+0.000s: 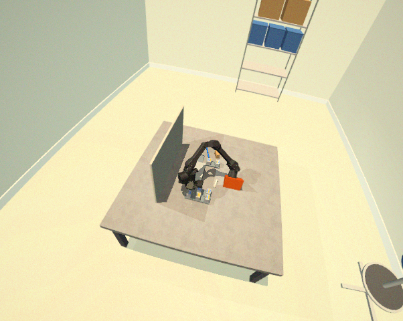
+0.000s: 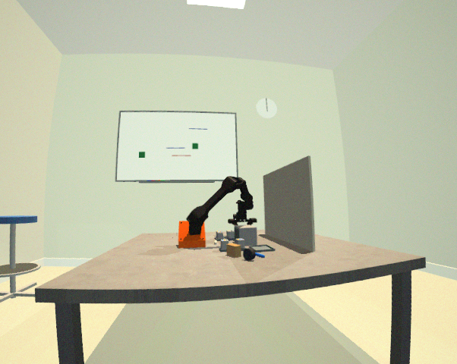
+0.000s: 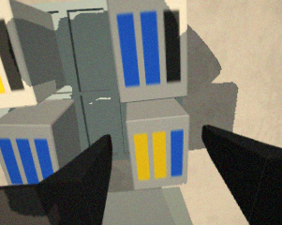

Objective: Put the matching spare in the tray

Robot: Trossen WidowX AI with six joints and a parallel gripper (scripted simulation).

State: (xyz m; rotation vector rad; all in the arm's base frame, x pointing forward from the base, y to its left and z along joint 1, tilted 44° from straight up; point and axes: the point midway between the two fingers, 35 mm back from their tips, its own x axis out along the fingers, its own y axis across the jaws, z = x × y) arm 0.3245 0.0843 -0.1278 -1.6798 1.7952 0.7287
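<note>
My gripper tip is now 36 cm to the left of the flat grey tray, 3 cm above it and 1 cm past it. The rest, counted from my gripper tip: blue pen (47 cm to the right, 8 cm behind, 3 cm below); upright grey panel (21 cm ahead, 19 cm above, 18 cm to the right); white mounted unit (15 cm to the right, 3 cm behind, 2 cm above).
</note>
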